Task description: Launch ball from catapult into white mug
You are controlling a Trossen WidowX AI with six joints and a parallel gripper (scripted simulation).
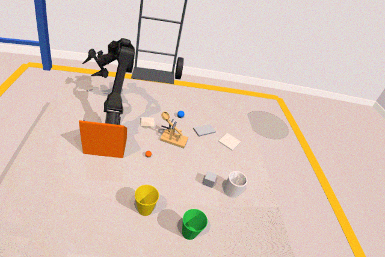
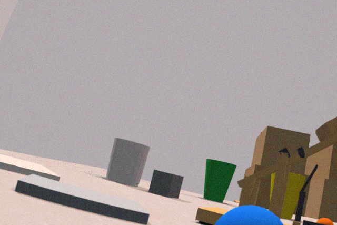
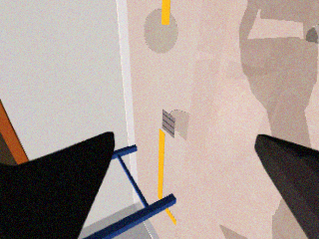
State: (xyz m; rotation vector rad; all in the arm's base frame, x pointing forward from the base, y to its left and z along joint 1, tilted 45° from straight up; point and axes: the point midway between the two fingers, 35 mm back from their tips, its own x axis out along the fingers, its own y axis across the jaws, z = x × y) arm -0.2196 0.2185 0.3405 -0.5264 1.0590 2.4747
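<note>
My gripper tip is 55 cm short of the wooden catapult, 26 cm to the left of it and 12 cm above it. Also, from my gripper tip: orange ball: 45 cm ahead, 43 cm to the right, 18 cm below; yellow cup: 74 cm to the right, 47 cm ahead, 17 cm below; blue ball: 61 cm ahead, 18 cm below, 7 cm to the right.
</note>
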